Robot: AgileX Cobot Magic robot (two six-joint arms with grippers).
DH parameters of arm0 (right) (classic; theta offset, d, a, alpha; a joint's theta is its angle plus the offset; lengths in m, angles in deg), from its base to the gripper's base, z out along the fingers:
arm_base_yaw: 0 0.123 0 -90
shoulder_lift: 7.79 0 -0.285 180
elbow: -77.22 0 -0.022 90
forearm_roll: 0 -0.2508 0 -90
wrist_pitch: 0 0 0.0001 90
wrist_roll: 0 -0.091 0 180
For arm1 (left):
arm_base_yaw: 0 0.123 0 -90
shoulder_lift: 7.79 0 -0.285 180
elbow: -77.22 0 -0.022 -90
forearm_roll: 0 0.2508 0 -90
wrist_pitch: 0 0 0.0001 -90
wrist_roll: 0 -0.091 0 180
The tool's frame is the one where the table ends.
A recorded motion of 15 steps. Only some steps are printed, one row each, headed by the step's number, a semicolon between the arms.
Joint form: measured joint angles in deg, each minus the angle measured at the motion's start. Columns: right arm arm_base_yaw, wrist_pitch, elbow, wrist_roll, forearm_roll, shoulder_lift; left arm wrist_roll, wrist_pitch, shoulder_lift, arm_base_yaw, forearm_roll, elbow.
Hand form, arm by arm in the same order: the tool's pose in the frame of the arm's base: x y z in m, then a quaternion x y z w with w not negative. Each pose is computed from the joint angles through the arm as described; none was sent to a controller.
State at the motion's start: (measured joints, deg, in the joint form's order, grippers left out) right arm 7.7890 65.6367 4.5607 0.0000 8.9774 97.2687; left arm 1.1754 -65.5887 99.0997 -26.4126 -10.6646 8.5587
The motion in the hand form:
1: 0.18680 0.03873 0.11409 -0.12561 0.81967 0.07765 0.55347; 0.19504 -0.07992 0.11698 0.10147 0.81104 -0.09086 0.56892
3: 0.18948 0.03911 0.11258 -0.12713 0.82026 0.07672 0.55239; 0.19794 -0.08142 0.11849 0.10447 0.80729 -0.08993 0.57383
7: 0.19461 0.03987 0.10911 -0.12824 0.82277 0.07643 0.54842; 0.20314 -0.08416 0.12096 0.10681 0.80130 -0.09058 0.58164
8: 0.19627 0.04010 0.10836 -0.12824 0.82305 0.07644 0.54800; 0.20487 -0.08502 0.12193 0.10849 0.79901 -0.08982 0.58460
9: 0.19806 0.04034 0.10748 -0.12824 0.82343 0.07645 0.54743; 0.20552 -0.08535 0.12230 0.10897 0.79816 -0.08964 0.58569
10: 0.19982 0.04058 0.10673 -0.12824 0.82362 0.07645 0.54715; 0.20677 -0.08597 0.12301 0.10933 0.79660 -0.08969 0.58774
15: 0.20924 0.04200 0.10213 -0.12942 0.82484 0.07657 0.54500; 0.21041 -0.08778 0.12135 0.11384 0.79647 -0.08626 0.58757
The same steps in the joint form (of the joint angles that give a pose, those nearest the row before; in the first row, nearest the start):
1: 0.00 0.00 0.22 0.33 0.09 0.15; -0.18 0.00 0.00 0.00 0.10 0.40
3: 0.00 0.10 0.78 0.55 0.09 0.98; -0.71 0.00 0.00 0.00 0.14 1.07
7: 0.00 0.08 1.90 0.66 0.13 2.64; -1.18 0.00 0.10 0.00 0.24 2.29
8: 0.00 0.09 2.25 0.66 0.13 3.05; -1.51 0.00 0.10 0.00 0.24 2.69
9: 0.00 0.09 2.64 0.66 0.13 3.52; -1.61 0.00 0.09 0.00 0.24 2.84
10: 0.00 0.09 3.02 0.66 0.13 3.94; -1.73 0.00 0.10 0.00 0.24 3.13
15: 0.00 0.08 5.09 0.73 0.22 6.29; -2.35 0.00 1.05 0.00 0.24 3.99

